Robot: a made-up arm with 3 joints.
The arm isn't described. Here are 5 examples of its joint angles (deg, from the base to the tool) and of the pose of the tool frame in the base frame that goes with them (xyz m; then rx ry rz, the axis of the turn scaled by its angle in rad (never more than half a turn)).
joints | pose
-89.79 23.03 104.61 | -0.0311 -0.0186 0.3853 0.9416 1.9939 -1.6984
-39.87 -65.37 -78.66 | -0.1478 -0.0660 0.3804 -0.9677 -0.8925 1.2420
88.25 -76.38 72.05 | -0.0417 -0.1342 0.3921 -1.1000 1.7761 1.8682
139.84 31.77 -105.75 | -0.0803 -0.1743 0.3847 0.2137 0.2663 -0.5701
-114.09 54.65 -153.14 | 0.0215 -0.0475 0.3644 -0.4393 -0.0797 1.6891
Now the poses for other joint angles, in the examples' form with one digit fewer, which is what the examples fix.
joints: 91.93 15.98 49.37
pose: -0.133 -0.132 0.382 -2.513 0.566 0.962
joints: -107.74 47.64 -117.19
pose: 0.015 -0.039 0.367 -0.384 0.483 1.475
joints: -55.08 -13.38 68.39
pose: -0.101 -0.024 0.388 0.279 1.600 -0.400
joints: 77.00 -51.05 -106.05
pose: -0.086 -0.132 0.413 -0.254 1.271 -2.166
